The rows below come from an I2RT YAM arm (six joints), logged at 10 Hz.
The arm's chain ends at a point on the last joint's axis. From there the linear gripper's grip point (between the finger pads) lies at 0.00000 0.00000 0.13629 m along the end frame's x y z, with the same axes.
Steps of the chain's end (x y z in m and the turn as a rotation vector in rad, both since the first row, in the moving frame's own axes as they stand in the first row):
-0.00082 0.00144 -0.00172 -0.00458 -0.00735 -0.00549
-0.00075 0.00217 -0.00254 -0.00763 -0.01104 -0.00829
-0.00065 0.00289 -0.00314 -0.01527 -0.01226 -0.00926
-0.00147 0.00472 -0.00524 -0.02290 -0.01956 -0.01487
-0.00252 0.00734 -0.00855 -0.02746 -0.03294 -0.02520
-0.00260 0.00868 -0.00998 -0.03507 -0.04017 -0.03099
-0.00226 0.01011 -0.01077 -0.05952 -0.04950 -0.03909
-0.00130 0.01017 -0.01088 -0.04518 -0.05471 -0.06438
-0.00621 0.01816 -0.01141 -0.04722 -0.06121 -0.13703
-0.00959 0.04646 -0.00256 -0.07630 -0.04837 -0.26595
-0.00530 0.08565 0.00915 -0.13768 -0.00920 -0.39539
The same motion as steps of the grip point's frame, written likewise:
-0.00182 0.00207 -0.00173 -0.00458 -0.00735 -0.00549
-0.00225 0.00322 -0.00255 -0.00763 -0.01104 -0.00829
-0.00231 0.00498 -0.00317 -0.01527 -0.01226 -0.00926
-0.00411 0.00786 -0.00530 -0.02290 -0.01956 -0.01487
-0.00696 0.01114 -0.00868 -0.02746 -0.03294 -0.02520
-0.00800 0.01354 -0.01017 -0.03507 -0.04017 -0.03099
-0.00884 0.01834 -0.01118 -0.05952 -0.04950 -0.03909
-0.00855 0.01656 -0.01122 -0.04518 -0.05471 -0.06438
-0.01408 0.02514 -0.01182 -0.04722 -0.06121 -0.13703
-0.01472 0.05759 -0.00311 -0.07630 -0.04837 -0.26595
-0.00286 0.10412 0.00787 -0.13768 -0.00920 -0.39539

